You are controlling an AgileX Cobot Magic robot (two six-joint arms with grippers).
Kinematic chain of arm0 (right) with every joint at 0, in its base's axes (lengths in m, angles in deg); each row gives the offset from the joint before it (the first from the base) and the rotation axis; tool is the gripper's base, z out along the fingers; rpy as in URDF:
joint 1: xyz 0 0 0.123 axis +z
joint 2: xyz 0 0 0 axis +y
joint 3: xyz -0.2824 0 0.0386 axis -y
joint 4: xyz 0.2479 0 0.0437 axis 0.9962 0 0.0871
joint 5: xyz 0 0 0 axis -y
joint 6: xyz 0.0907 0 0.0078 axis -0.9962 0 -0.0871
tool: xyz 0 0 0 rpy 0 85 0
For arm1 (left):
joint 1: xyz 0 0 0.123 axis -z
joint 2: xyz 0 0 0 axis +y
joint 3: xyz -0.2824 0 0.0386 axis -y
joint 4: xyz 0.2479 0 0.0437 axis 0.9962 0 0.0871
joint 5: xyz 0 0 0 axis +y
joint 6: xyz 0.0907 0 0.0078 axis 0.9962 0 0.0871
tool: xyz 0 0 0 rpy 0 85 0
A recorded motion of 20 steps. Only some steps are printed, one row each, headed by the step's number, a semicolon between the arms.
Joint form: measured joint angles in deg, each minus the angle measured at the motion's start. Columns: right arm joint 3, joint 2, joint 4, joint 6, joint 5, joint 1; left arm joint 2, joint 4, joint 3, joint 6, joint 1, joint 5.
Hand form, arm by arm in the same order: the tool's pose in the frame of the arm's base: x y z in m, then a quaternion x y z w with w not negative. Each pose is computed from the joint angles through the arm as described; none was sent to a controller.
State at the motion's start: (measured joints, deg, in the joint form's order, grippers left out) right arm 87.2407 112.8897 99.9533 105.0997 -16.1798 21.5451; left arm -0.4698 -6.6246 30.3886 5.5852 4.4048 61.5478
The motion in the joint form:
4: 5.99 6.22 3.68 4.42 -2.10 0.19; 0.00 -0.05 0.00 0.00 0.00 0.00
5: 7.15 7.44 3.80 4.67 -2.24 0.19; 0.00 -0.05 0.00 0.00 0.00 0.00
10: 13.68 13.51 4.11 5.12 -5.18 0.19; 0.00 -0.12 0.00 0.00 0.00 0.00
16: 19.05 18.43 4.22 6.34 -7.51 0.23; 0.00 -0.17 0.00 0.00 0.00 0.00
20: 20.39 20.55 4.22 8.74 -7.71 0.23; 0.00 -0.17 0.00 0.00 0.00 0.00
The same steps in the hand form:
4: 0.4507 0.2097 0.2576 -0.27406 0.74804 0.20739 0.56774; -0.0113 -0.0085 0.2848 0.07733 0.84164 -0.05262 0.53188
5: 0.4550 0.2116 0.2537 -0.27539 0.74740 0.20768 0.56782; -0.0113 -0.0085 0.2848 0.07733 0.84164 -0.05262 0.53188
10: 0.4743 0.2238 0.2381 -0.28784 0.73390 0.22728 0.57174; -0.0114 -0.0086 0.2848 0.07737 0.84160 -0.05323 0.53187
16: 0.4882 0.2333 0.2242 -0.30428 0.71973 0.23782 0.57693; -0.0114 -0.0086 0.2848 0.07739 0.84158 -0.05366 0.53186
20: 0.4932 0.2356 0.2118 -0.32008 0.71666 0.22726 0.57645; -0.0114 -0.0086 0.2848 0.07739 0.84158 -0.05366 0.53186

